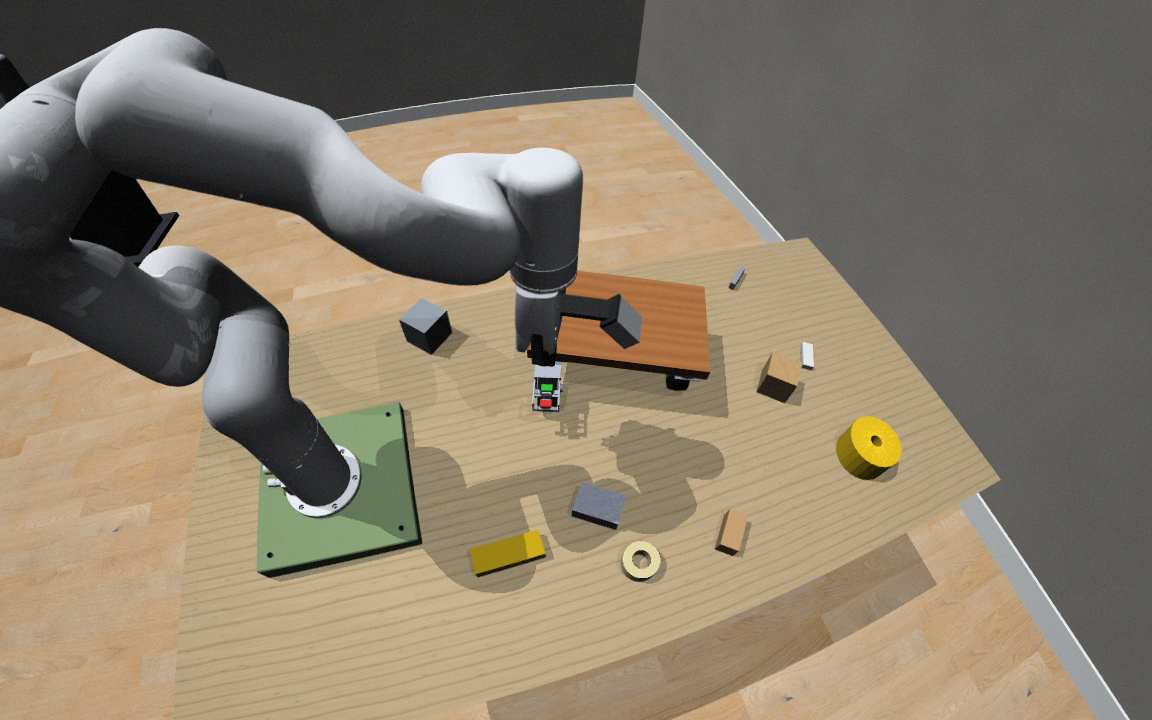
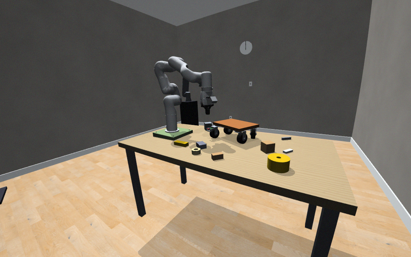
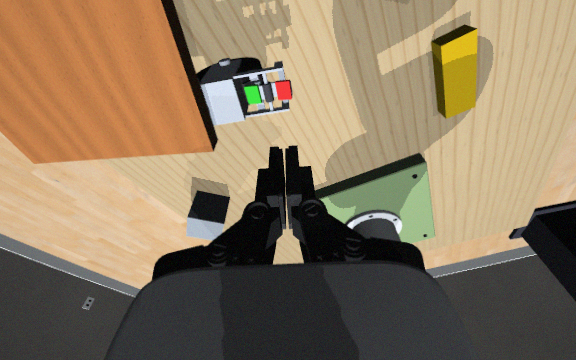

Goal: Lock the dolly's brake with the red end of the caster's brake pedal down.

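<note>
My gripper is now 14 cm above the brake pedal and 1 cm to the right of it. Also, from my hand: grey cube 23 cm to the left, 22 cm behind, 19 cm below; yellow bar 21 cm to the right, 21 cm below, 8 cm behind; grey block 21 cm below, 15 cm to the right, 7 cm ahead.
</note>
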